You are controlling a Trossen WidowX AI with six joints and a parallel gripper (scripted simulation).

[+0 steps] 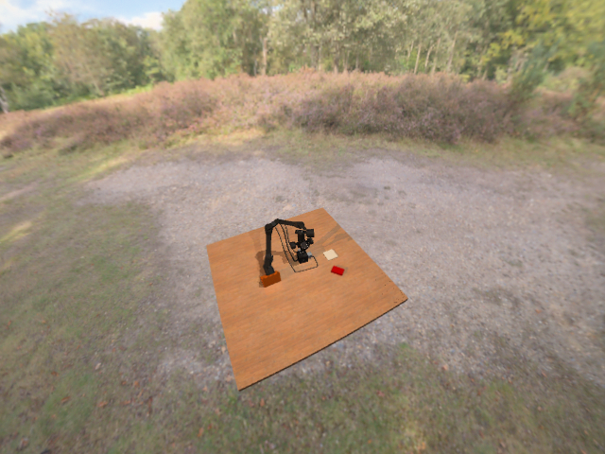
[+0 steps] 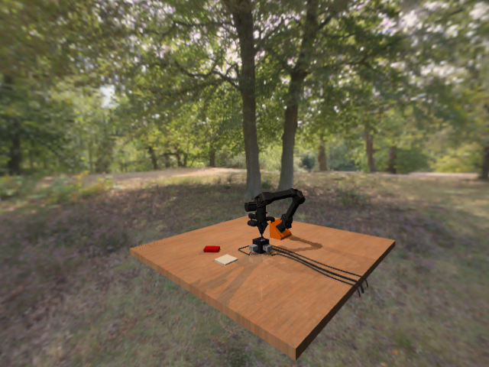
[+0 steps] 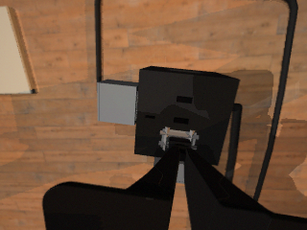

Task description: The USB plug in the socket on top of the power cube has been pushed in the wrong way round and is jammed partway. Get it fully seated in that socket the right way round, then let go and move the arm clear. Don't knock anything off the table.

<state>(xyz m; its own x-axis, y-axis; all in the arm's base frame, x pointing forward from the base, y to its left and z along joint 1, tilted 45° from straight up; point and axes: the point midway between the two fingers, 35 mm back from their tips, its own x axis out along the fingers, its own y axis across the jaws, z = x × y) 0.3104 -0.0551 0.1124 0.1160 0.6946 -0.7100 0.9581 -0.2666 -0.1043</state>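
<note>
Right now the USB plug is 10 mm below my gripper tip. Also, from my gripper tip: beige tile: 230 mm ahead, 110 mm below, 100 mm to the right; red block: 280 mm to the right, 170 mm ahead, 100 mm below.
</note>
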